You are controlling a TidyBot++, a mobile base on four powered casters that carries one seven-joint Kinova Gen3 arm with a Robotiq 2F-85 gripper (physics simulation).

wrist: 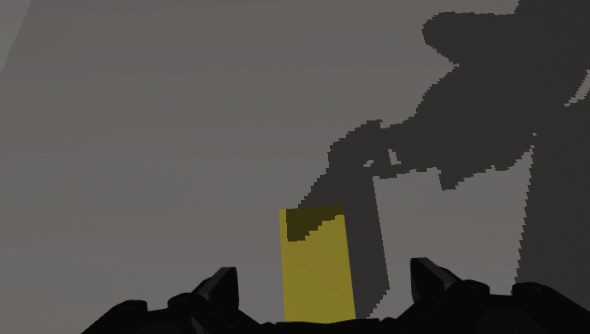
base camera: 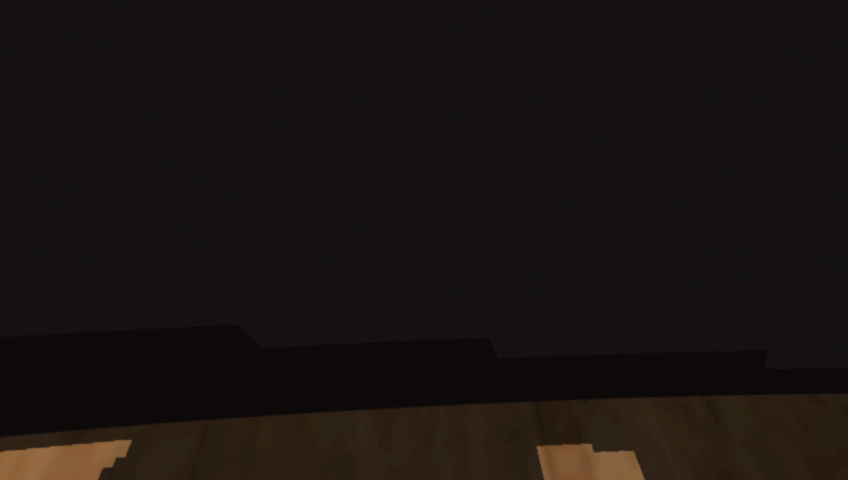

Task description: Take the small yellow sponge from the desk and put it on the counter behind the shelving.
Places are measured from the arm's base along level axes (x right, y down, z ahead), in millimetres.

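Pixels of known places: gripper, fingertip midpoint: (wrist: 323,282).
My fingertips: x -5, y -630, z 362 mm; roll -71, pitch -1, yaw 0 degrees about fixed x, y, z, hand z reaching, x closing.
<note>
Behind a point stands the place of what it marks.
The yellow sponge (wrist: 320,270) @(x -6, y -576, z 369 mm) lies on a grey surface (wrist: 150,200) @(x -166, y -514, z 437 mm) in the wrist view, at the bottom middle. Its lower end is hidden behind the gripper's body. My gripper (wrist: 323,282) @(x -5, y -629, z 362 mm) is open and empty. Its fingers stand wide apart, one to the left and one to the right of the sponge, with a gap on each side; the gripper appears to be above the sponge. The sponge and the gripper do not show in the base camera view.
A large dark panel (base camera: 416,178) @(x 9, y 127, z 216 mm) fills most of the base camera view, close in front. Below it is a strip of brown wooden floor (base camera: 357,440) @(x -31, y 396, z 250 mm) with lit patches. In the wrist view, the arm's shadow falls across the surface, and a slanted edge shows at the top left.
</note>
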